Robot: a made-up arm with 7 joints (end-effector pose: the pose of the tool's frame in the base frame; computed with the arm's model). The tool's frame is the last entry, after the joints.
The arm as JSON. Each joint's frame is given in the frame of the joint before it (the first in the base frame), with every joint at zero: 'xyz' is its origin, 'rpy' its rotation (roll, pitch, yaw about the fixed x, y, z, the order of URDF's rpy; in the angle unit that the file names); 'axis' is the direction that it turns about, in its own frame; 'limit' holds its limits. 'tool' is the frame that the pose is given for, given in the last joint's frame.
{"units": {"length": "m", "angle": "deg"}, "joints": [
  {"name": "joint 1", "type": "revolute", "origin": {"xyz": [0.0, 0.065, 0.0], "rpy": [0.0, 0.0, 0.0]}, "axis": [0.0, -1.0, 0.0], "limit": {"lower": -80.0, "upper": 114.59}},
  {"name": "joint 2", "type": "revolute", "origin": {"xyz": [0.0, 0.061, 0.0], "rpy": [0.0, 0.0, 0.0]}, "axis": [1.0, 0.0, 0.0], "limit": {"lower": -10.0, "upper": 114.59}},
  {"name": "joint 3", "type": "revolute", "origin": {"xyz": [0.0, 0.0, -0.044], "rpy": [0.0, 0.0, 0.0]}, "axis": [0.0, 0.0, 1.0], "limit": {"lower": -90.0, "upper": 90.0}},
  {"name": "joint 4", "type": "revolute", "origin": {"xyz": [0.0, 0.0, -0.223], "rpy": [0.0, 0.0, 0.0]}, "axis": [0.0, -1.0, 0.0], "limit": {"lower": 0.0, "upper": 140.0}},
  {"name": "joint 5", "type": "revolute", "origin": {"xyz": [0.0, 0.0, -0.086], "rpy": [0.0, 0.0, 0.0]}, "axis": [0.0, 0.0, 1.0], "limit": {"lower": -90.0, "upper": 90.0}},
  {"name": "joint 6", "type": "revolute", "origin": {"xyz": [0.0, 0.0, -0.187], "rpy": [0.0, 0.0, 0.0]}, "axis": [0.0, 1.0, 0.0], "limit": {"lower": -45.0, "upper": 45.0}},
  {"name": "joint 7", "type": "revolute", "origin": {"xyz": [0.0, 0.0, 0.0], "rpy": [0.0, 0.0, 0.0]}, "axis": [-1.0, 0.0, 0.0], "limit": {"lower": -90.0, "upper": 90.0}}
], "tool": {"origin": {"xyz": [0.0, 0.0, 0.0], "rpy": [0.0, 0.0, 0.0]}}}
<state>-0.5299 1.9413 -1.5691 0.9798 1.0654 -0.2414 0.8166</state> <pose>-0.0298 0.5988 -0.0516 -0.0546 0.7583 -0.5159</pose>
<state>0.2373 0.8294 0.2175 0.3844 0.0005 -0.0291 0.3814</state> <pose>0.1759 0.5245 -0.3020 0.4939 -0.6981 -0.0005</pose>
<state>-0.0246 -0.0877 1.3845 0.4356 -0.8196 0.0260 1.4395</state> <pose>0.0085 0.1937 -0.5228 -1.0904 -0.4879 0.3568</pose>
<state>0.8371 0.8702 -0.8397 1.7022 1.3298 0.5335 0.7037</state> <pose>0.3461 0.1729 -0.0687 -1.1641 -0.9221 -0.8539</pose>
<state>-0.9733 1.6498 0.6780 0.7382 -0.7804 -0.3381 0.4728</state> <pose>0.2061 0.5844 -0.0328 0.9414 0.3858 -1.5805</pose>
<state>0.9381 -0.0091 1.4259 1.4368 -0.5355 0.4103 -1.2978</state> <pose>0.2698 0.3909 -0.1494 1.3615 -0.1668 2.0910</pose>
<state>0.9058 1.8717 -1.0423 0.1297 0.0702 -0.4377 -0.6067</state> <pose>-0.0915 0.6486 0.0944 2.2954 -0.2961 -0.3117</pose>
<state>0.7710 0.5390 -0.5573 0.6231 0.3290 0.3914 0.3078</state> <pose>0.4194 0.3045 -0.2376 0.1331 -0.8163 -0.2945</pose>
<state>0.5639 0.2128 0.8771 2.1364 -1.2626 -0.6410 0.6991</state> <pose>0.1676 0.3247 0.0107 1.8804 -1.2006 -0.8979</pose>
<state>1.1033 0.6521 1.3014 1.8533 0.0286 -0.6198 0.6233</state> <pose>0.0300 0.4427 0.0630 -1.7951 2.1316 -0.1616</pose>
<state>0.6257 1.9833 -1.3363 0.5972 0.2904 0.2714 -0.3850</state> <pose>-0.0067 0.6373 0.0701 1.9646 0.3429 -0.4032</pose>
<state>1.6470 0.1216 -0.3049 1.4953 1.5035 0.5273 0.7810</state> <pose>0.2748 0.0798 0.2814 -1.9532 -1.7003 -1.5483</pose>
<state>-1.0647 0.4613 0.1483 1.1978 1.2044 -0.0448 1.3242</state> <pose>-0.1505 0.3228 -0.3709 -1.0280 -0.8435 0.4487</pose>
